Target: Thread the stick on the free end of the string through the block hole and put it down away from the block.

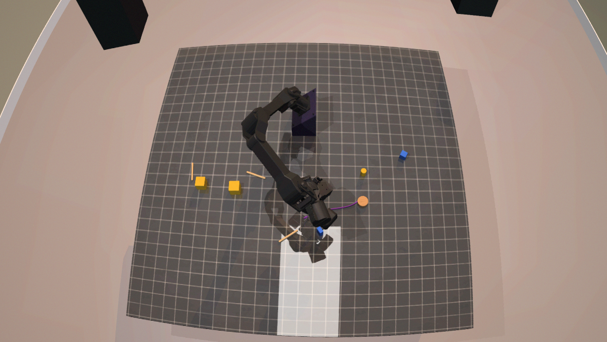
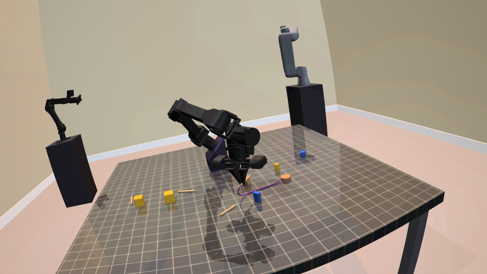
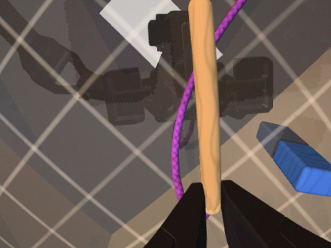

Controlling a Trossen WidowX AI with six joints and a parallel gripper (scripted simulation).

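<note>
My gripper tip is 12 cm past the wooden block, 4 cm to the right of it and 4 cm above it. The rest, counted from my gripper tip: thin stick (1 cm behind, 1 cm to the left); round wooden button (5 cm behind, 19 cm to the left, 5 cm below); blue block (5 cm ahead, 3 cm to the left, 4 cm below).
</note>
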